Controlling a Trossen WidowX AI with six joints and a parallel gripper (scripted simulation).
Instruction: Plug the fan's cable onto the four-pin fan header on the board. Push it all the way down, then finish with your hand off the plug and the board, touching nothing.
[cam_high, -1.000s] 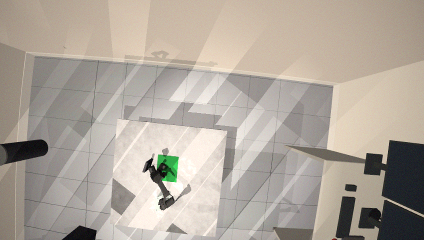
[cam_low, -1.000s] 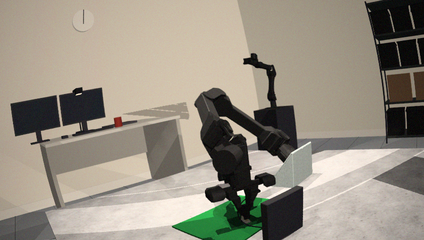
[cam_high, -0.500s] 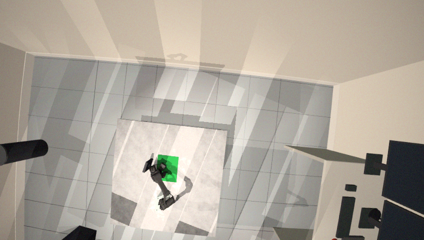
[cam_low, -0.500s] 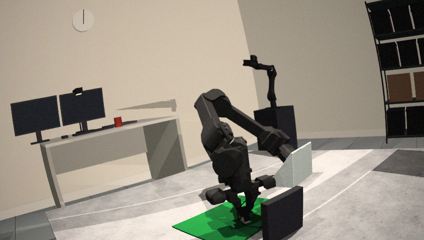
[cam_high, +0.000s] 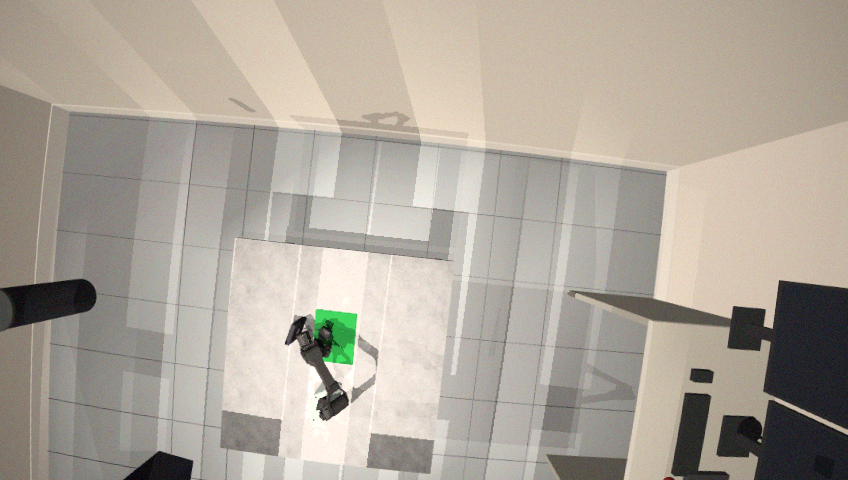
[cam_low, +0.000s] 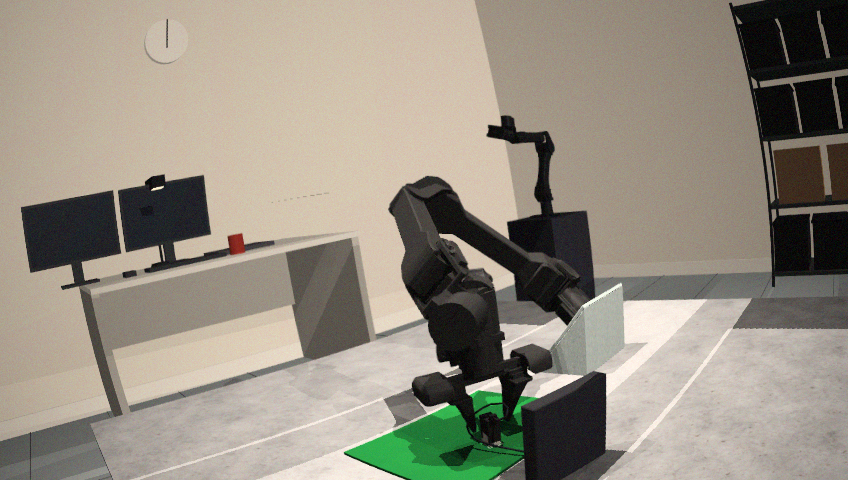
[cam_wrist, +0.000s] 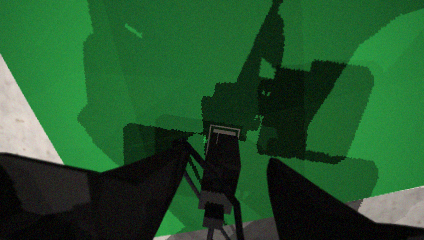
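Now: gripper tip 1 cm short of the fan plug and 1 cm to the right of it. The rest, counted from my gripper tip: four-pin fan header: 1 cm ahead, 1 cm to the left, 3 cm below; fan: 1 cm ahead, 15 cm to the left, 3 cm above; green board: 4 cm to the right, 4 cm below.
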